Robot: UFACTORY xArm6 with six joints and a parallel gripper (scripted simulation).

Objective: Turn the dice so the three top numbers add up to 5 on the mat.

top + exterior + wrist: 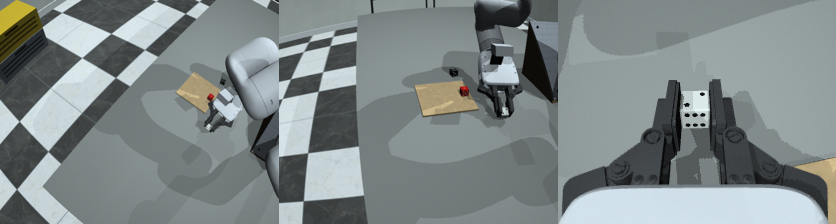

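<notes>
The white die lies 1 cm to the left of my hand and 1 cm below it. Round my hand: red die 7 cm ahead, 11 cm to the right, 2 cm below; tan mat 13 cm ahead, 11 cm to the right, 3 cm below; black die 8 cm ahead, 22 cm to the right, 3 cm below.
</notes>
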